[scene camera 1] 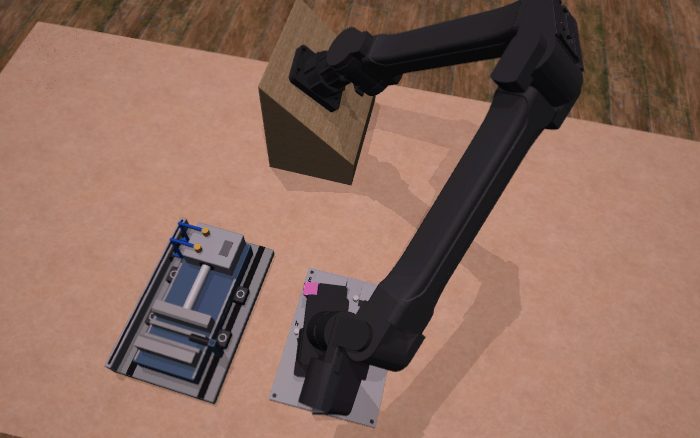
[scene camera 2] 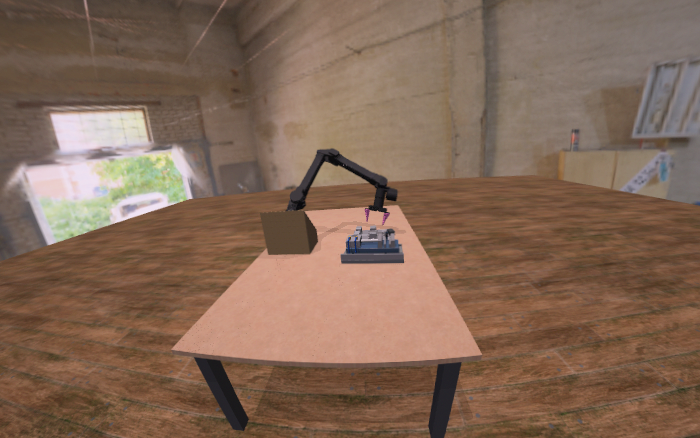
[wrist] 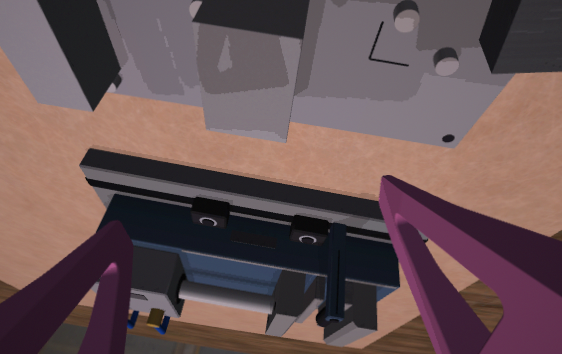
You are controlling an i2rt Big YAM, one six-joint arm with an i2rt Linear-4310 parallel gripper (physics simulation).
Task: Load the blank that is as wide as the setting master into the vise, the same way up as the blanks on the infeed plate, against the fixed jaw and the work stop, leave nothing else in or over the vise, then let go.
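Frame: origin at the arm's base, x ahead, y left, z up, level; metres.
Where they show: gripper, fingertip midpoint: point(scene camera 2: 374, 223) point(wrist: 254, 210); arm's base, link origin: point(scene camera 1: 315, 80) point(scene camera 2: 291, 219).
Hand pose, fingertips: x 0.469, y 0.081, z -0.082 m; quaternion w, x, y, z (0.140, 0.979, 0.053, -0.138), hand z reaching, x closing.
Things, the pixels of their top centre, and the offset from my fingertips. "pt": a spot on its surface instead.
- infeed plate, top centre: point(scene camera 1: 339, 341) point(scene camera 2: 373, 234) dx -0.010, dy +0.052, dz -0.090 m
- blank, top centre: point(wrist: 246, 92) point(scene camera 2: 372, 231) dx -0.013, dy +0.008, dz -0.054 m
- darker grey block, surface spot: point(wrist: 530, 40) pt dx +0.095, dy +0.037, dz -0.065 m
- vise, top centre: point(wrist: 238, 324) point(scene camera 1: 187, 290) point(scene camera 2: 372, 237) dx -0.028, dy -0.219, dz +0.001 m
My gripper point(scene camera 2: 375, 222) point(wrist: 254, 210) is open and empty, high above the strip between infeed plate and vise; the arm mostly covers it in scene camera 1. The infeed plate point(scene camera 1: 286, 382) point(wrist: 350, 120) bears light grey blanks; one blank point(wrist: 247, 95) stands near the middle of the wrist view, another point(wrist: 82, 55) at left. A darker grey block point(wrist: 530, 40) stands at right; I cannot tell whether it is the setting master. The vise point(scene camera 1: 206, 294) point(scene camera 2: 371, 250) point(wrist: 250, 255) has two grey jaws, a thin grey bar between them and a dark stop arm point(scene camera 1: 198, 338) point(wrist: 336, 270).
A wooden wedge block point(scene camera 1: 309, 134) point(scene camera 2: 286, 232) carries the arm's base. Blue lines with brass fittings point(scene camera 1: 197, 247) point(wrist: 155, 318) rise at the vise's cylinder end. Clamps point(scene camera 1: 240, 294) point(wrist: 210, 212) sit along the vise base. Short pins point(wrist: 446, 62) stand beside a corner mark on the infeed plate.
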